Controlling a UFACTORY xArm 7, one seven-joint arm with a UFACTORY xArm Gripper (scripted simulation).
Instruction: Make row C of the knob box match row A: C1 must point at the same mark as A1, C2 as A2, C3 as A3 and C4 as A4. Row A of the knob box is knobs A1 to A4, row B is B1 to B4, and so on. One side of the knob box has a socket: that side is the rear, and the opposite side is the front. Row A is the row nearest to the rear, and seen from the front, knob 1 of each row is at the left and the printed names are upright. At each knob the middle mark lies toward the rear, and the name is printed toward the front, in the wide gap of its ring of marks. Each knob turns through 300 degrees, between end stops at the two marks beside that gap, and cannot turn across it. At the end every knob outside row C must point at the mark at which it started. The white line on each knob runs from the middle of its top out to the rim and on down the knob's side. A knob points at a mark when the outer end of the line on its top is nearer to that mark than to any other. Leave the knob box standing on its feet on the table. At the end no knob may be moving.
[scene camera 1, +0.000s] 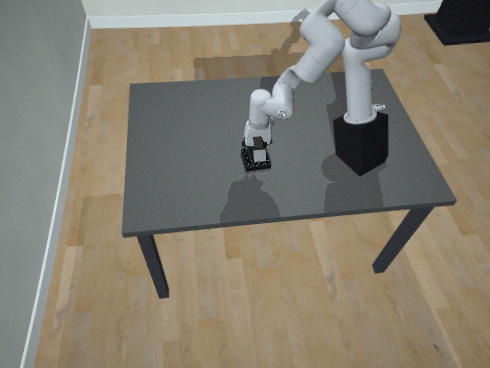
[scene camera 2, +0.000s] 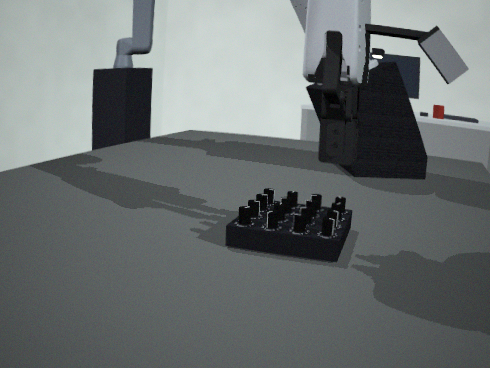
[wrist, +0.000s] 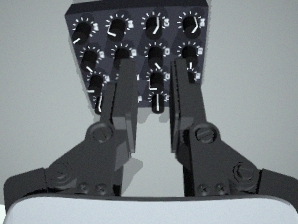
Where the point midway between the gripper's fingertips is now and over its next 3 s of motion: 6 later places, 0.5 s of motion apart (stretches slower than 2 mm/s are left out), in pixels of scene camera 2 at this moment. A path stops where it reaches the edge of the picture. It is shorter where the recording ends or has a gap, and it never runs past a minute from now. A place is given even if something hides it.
My gripper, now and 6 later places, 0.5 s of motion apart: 337, 161; 337, 166; 336, 181; 334, 197; 333, 206; 333, 211; 332, 218
